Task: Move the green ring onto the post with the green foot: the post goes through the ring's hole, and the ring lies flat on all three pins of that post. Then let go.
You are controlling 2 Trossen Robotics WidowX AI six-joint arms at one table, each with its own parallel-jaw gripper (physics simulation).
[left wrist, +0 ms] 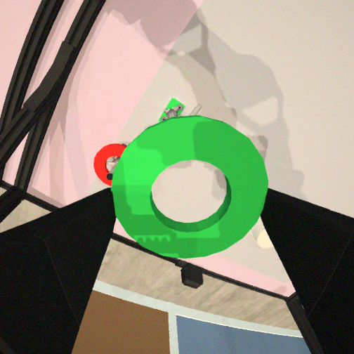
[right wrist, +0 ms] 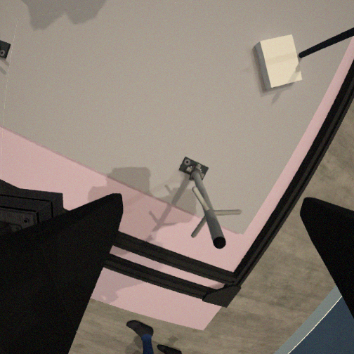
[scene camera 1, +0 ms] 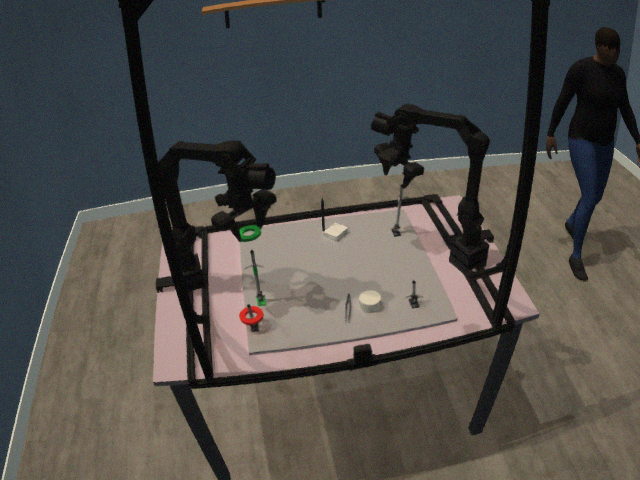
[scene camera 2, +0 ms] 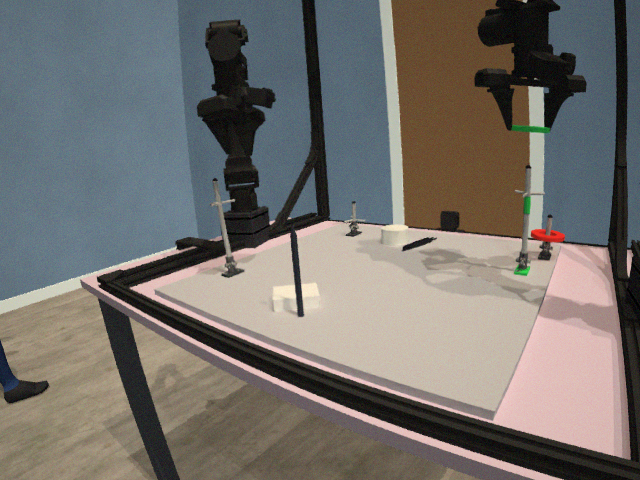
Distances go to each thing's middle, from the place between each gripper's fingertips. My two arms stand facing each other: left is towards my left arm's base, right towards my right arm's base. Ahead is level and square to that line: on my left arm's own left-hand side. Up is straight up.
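Green ring (left wrist: 174, 139) right at my left hand. White block (scene camera 2: 284, 297), from my left hand: 26 cm to the right, 33 cm ahead, 24 cm below.
My right gripper, from the white block: 60 mm short of it, 200 mm to the right, 220 mm above. Green ring, from my right hand: 270 mm behind, 460 mm to the left, 20 mm above.
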